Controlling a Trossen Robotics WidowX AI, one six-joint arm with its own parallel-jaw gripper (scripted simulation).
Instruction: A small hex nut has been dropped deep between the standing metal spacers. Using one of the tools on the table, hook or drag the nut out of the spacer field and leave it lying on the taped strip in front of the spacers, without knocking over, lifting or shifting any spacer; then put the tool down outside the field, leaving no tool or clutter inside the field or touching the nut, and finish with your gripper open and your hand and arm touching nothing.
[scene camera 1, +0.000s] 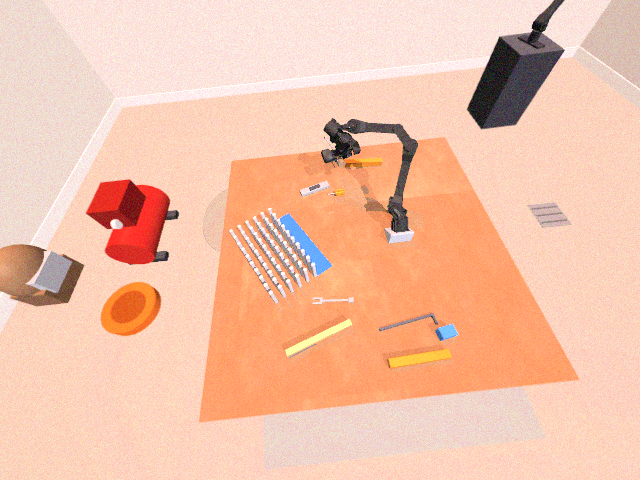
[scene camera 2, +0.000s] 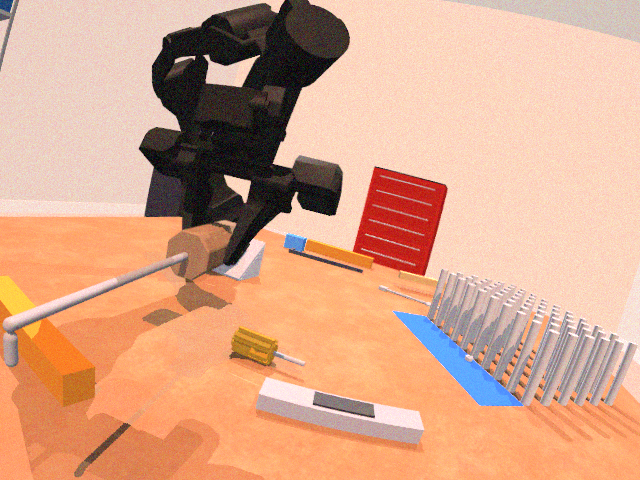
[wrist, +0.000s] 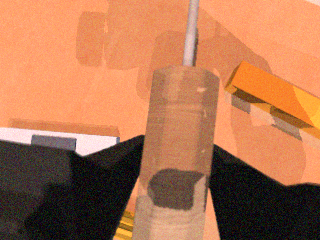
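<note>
Wooden-handled tool (scene camera 2: 190, 253), (wrist: 176, 164), held by the gripper (scene camera 2: 204, 258), (wrist: 176, 146). Yellow-handled screwdriver (scene camera 2: 257, 346). Orange bar (scene camera 2: 365, 261). Blue taped strip (scene camera 2: 485, 390), (scene camera 1: 322, 264).
</note>
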